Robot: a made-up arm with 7 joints. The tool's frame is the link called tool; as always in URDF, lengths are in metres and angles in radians. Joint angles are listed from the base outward.
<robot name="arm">
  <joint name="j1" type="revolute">
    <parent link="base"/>
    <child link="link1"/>
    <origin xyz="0 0 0.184" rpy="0 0 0"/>
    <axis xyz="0 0 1"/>
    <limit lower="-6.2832" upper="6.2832"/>
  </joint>
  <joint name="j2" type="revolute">
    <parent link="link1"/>
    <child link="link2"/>
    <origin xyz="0 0 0" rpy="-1.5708 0 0"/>
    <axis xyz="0 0 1"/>
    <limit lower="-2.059" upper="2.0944"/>
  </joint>
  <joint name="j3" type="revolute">
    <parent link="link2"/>
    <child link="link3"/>
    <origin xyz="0 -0.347 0" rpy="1.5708 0 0"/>
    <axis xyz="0 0 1"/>
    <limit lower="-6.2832" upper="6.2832"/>
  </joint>
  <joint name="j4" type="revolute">
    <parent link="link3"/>
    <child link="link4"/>
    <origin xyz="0.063 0 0" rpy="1.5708 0 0"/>
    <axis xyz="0 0 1"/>
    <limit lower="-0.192" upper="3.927"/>
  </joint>
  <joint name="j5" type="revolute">
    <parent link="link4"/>
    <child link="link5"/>
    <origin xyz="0.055 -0.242 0" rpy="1.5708 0 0"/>
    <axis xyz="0 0 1"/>
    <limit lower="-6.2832" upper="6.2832"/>
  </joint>
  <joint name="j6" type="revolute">
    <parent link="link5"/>
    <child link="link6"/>
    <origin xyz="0 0 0" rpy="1.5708 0 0"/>
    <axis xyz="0 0 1"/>
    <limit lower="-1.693" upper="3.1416"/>
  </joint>
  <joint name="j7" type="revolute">
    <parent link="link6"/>
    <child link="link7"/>
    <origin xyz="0.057 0.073 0" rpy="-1.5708 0 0"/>
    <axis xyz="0 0 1"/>
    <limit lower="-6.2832" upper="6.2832"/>
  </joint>
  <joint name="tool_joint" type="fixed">
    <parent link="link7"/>
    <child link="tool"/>
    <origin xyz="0 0 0" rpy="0 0 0"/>
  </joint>
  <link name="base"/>
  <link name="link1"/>
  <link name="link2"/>
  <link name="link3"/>
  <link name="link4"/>
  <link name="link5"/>
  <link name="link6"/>
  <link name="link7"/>
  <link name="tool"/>
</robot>
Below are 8 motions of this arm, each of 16 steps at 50 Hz.
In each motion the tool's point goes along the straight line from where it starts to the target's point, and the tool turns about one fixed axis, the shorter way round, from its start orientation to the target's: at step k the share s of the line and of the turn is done. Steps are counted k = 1, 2, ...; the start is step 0. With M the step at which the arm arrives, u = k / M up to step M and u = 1 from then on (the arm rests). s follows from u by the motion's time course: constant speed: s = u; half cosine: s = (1 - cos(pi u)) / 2; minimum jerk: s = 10 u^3 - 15 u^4 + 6 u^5.
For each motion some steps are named. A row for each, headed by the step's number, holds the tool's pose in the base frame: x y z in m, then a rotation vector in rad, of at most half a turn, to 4 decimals.
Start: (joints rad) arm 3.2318 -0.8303 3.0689 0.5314 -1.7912 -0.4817 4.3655
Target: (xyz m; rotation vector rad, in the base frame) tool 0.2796 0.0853 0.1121 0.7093 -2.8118 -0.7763
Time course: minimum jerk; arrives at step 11
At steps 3, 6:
3: 0.2519 0.0873 0.0920 0.7207 -2.7010 -0.7263
6: 0.2664 0.0862 0.1025 0.7151 -2.7590 -0.7523

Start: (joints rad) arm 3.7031 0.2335 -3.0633 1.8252 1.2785 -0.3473 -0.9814
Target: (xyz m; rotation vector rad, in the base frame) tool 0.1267 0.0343 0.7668 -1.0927 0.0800 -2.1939
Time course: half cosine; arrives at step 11
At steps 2, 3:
2: 0.1953 0.0655 0.7443 -1.2536 0.1356 -2.1607
3: 0.1884 0.0623 0.7466 -1.2374 0.1299 -2.1644

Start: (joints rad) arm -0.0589 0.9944 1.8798 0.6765 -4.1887 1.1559 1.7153
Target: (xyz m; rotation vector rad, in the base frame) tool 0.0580 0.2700 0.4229 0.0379 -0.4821 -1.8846
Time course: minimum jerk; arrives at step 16
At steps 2, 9, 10, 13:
2: 0.0635 0.2950 0.3759 0.3615 -0.7453 -2.0545
9: 0.0601 0.2797 0.4046 0.1610 -0.5839 -1.9560
10: 0.0595 0.2770 0.4098 0.1257 -0.5549 -1.9364
13: 0.0583 0.2712 0.4206 0.0533 -0.4950 -1.8940

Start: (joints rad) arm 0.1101 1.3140 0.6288 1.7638 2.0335 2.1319 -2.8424
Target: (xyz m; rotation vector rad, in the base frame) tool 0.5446 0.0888 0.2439 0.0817 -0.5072 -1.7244
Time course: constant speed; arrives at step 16
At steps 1, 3, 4, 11, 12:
1: 0.4950 0.2810 0.1347 -0.1821 -0.2422 -1.6525
3: 0.5016 0.2554 0.1492 -0.1475 -0.2775 -1.6640
4: 0.5049 0.2426 0.1565 -0.1302 -0.2951 -1.6695
11: 0.5281 0.1529 0.2075 -0.0074 -0.4187 -1.7041
12: 0.5314 0.1401 0.2148 0.0103 -0.4364 -1.7085

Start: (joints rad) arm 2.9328 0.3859 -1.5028 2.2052 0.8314 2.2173 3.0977
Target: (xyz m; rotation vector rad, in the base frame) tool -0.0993 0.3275 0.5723 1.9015 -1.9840 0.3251
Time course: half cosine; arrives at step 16
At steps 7, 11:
7: -0.1614 0.3153 0.5896 2.1892 -1.7735 0.0108
11: -0.1224 0.3230 0.5787 2.0137 -1.9121 0.2097

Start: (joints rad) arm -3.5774 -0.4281 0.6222 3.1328 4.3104 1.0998 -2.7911
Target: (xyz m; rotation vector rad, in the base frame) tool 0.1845 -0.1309 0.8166 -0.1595 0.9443 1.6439
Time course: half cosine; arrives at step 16
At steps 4, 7, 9, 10, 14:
4: 0.2426 -0.0895 0.8058 -0.1774 1.1675 1.7301
7: 0.2252 -0.1019 0.8090 -0.1721 1.1000 1.7053
9: 0.2119 -0.1114 0.8115 -0.1680 1.0489 1.6858
10: 0.2055 -0.1159 0.8127 -0.1660 1.0244 1.6762
14: 0.1871 -0.1291 0.8161 -0.1603 0.9541 1.6480

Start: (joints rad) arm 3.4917 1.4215 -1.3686 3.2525 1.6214 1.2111 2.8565
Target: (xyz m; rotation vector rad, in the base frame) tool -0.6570 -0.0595 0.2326 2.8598 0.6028 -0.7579
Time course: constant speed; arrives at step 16
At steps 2, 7, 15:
2: -0.6118 -0.2369 0.2402 2.6276 0.9349 -0.7254
7: -0.6279 -0.1735 0.2375 2.7145 0.8211 -0.7384
15: -0.6538 -0.0722 0.2331 2.8444 0.6279 -0.7560

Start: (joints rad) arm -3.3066 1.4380 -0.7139 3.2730 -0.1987 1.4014 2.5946
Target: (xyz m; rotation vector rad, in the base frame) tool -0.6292 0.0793 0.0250 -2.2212 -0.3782 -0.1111
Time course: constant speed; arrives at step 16
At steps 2, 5, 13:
2: -0.6371 0.1276 0.2285 -2.1038 -0.4545 0.0551
5: -0.6354 0.1173 0.1849 -2.1298 -0.4386 0.0200
13: -0.6309 0.0897 0.0686 -2.1969 -0.3951 -0.0749

